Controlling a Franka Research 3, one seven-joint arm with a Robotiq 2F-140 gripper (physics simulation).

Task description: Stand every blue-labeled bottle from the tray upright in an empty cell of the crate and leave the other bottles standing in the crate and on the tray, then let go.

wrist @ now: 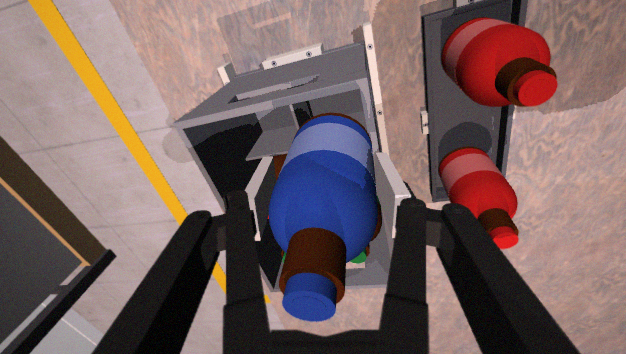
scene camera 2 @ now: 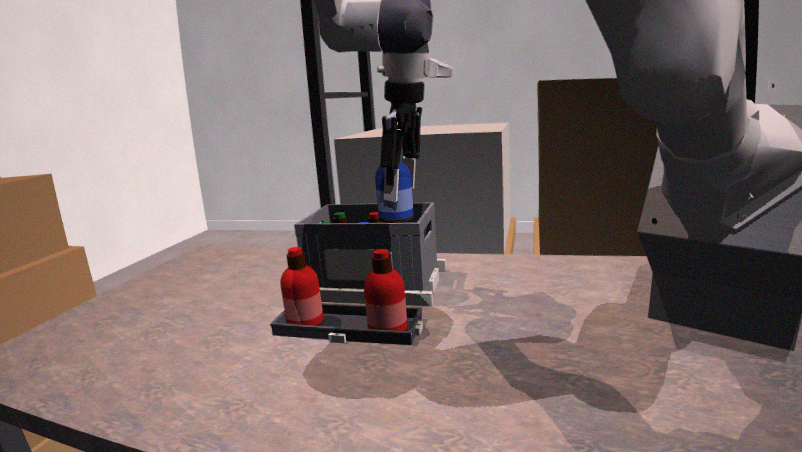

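Observation:
My gripper is shut on an upright blue-labeled bottle, its pads on both sides of the body. The bottle hangs over the right end of the dark grey crate in the scene view, its base near rim height. In the crate, a green cap, a red cap and a bit of blue show. The held bottle hides part of the cells. Two red-labeled bottles, the left one and the right one, stand on the tray.
White brackets sit along the crate and the tray on the table. The crate's high walls surround its cells. The robot's base stands at the right. A large grey box stands behind the table.

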